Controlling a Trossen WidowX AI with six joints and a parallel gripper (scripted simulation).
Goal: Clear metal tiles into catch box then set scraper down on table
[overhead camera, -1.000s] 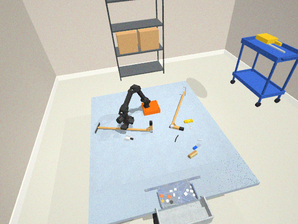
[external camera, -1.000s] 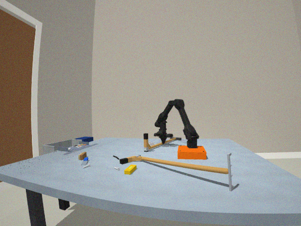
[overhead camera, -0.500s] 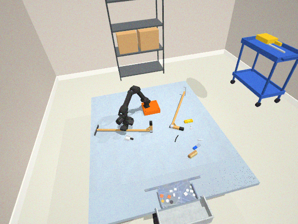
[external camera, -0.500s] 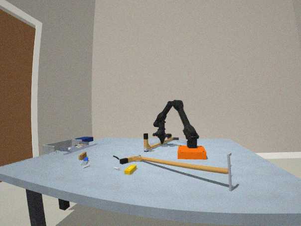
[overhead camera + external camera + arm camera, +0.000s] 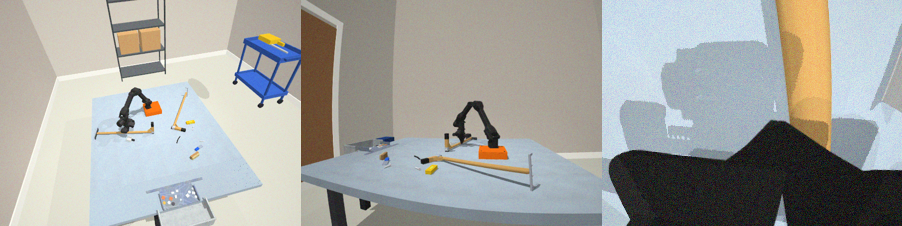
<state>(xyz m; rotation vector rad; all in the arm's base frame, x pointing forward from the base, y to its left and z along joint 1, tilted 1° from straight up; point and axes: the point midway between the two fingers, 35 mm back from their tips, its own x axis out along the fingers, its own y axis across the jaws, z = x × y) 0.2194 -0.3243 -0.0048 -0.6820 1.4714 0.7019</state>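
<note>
The scraper lies 3 cm to the right of my gripper tip and 5 cm above it. Round my gripper tip: white-and-black piece 11 cm ahead, 1 cm to the right, 1 cm below; yellow block 19 cm ahead, 63 cm to the left; black curved strip 32 cm ahead, 40 cm to the left, 1 cm below.
</note>
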